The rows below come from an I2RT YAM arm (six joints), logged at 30 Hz.
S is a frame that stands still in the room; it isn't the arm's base.
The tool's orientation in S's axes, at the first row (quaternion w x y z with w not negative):
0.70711, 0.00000, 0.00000, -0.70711
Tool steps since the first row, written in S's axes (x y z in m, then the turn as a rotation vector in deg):
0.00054, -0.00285, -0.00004, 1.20, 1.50, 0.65
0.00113, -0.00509, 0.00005, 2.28, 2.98, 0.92
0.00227, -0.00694, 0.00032, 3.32, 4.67, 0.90
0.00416, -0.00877, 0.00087, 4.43, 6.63, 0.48
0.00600, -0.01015, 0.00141, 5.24, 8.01, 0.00
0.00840, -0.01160, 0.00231, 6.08, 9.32, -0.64
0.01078, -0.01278, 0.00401, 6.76, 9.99, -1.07
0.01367, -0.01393, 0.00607, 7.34, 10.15, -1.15
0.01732, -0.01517, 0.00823, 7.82, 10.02, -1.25
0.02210, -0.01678, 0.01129, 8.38, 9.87, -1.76
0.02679, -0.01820, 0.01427, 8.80, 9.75, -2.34
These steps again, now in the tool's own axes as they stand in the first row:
0.00285, 0.00054, -0.00004, -1.50, 1.20, 0.65
0.00509, 0.00113, 0.00005, -2.98, 2.28, 0.92
0.00694, 0.00227, 0.00032, -4.67, 3.32, 0.90
0.00877, 0.00416, 0.00087, -6.63, 4.43, 0.48
0.01015, 0.00600, 0.00141, -8.01, 5.24, 0.00
0.01160, 0.00840, 0.00231, -9.32, 6.08, -0.64
0.01278, 0.01078, 0.00401, -9.99, 6.76, -1.07
0.01393, 0.01367, 0.00607, -10.15, 7.34, -1.15
0.01517, 0.01732, 0.00823, -10.02, 7.82, -1.25
0.01678, 0.02210, 0.01129, -9.87, 8.38, -1.76
0.01820, 0.02679, 0.01427, -9.75, 8.80, -2.34

